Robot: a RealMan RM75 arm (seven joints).
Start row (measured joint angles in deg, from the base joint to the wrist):
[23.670, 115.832, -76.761, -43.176, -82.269, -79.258, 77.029]
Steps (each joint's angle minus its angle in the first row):
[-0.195, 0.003, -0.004, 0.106, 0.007, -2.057, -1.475]
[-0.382, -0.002, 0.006, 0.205, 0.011, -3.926, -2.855]
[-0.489, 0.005, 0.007, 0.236, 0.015, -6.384, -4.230]
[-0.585, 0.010, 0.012, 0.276, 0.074, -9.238, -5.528]
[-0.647, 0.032, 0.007, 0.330, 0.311, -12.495, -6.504]
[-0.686, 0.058, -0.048, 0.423, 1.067, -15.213, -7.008]
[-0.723, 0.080, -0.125, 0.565, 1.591, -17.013, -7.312]
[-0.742, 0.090, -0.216, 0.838, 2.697, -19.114, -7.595]
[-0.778, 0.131, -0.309, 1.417, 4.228, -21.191, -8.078]
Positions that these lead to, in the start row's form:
[23.475, 115.835, -76.765, -43.070, -82.262, -81.315, 75.554]
[23.288, 115.830, -76.755, -42.971, -82.258, -83.184, 74.174]
[23.181, 115.837, -76.754, -42.940, -82.254, -85.642, 72.799]
[23.085, 115.842, -76.749, -42.900, -82.195, -88.496, 71.501]
[23.023, 115.864, -76.754, -42.846, -81.958, -91.753, 70.525]
[22.984, 115.890, -76.809, -42.753, -81.202, -94.471, 70.021]
[22.947, 115.912, -76.886, -42.611, -80.678, -96.271, 69.717]
[22.928, 115.922, -76.977, -42.338, -79.572, -98.372, 69.434]
[22.892, 115.963, -77.070, -41.759, -78.041, -100.449, 68.951]

